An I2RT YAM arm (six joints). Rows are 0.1 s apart.
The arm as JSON. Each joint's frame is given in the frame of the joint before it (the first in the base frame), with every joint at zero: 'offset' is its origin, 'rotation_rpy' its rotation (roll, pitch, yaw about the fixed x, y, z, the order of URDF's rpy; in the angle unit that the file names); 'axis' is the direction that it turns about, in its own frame. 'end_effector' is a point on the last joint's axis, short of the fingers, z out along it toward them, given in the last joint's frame.
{
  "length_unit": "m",
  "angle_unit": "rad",
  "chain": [
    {
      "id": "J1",
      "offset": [
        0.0,
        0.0,
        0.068
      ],
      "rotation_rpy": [
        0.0,
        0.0,
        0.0
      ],
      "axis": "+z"
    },
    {
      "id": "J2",
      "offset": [
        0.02,
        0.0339,
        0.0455
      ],
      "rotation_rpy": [
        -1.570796,
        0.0,
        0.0
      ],
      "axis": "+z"
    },
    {
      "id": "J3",
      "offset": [
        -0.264,
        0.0,
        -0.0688
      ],
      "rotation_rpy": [
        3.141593,
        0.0,
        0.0
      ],
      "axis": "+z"
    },
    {
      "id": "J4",
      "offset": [
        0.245,
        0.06,
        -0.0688
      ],
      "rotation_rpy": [
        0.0,
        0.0,
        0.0
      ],
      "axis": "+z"
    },
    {
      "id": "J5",
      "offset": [
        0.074,
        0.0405,
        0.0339
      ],
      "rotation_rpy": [
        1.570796,
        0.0,
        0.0
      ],
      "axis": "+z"
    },
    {
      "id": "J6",
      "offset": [
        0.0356,
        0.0,
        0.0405
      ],
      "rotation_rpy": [
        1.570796,
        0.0,
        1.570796
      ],
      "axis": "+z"
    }
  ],
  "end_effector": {
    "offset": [
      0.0,
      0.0,
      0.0
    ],
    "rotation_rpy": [
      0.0,
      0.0,
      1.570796
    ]
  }
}
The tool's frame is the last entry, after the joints.
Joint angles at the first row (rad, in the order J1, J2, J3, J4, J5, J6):
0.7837 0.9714 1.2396 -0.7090 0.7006 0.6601
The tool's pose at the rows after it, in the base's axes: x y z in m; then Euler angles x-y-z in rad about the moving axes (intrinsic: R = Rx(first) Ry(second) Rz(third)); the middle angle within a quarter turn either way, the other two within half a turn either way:
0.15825 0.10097 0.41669 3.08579 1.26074 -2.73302
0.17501 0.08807 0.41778 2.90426 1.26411 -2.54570
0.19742 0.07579 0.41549 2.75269 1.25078 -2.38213
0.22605 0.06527 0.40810 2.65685 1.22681 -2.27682
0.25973 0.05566 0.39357 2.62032 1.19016 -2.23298
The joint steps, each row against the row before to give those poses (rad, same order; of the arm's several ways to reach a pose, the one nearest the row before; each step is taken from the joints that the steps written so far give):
-0.0988 0.0065 0.0107 0.0397 -0.0374 -0.0576
-0.1140 0.0183 0.0000 0.0484 -0.0507 -0.0377
-0.1160 0.0412 -0.0004 0.0596 -0.0607 -0.0244
-0.1022 0.0683 -0.0011 0.0728 -0.0595 -0.0172
-0.0847 0.0935 -0.0008 0.0759 -0.0542 -0.0084

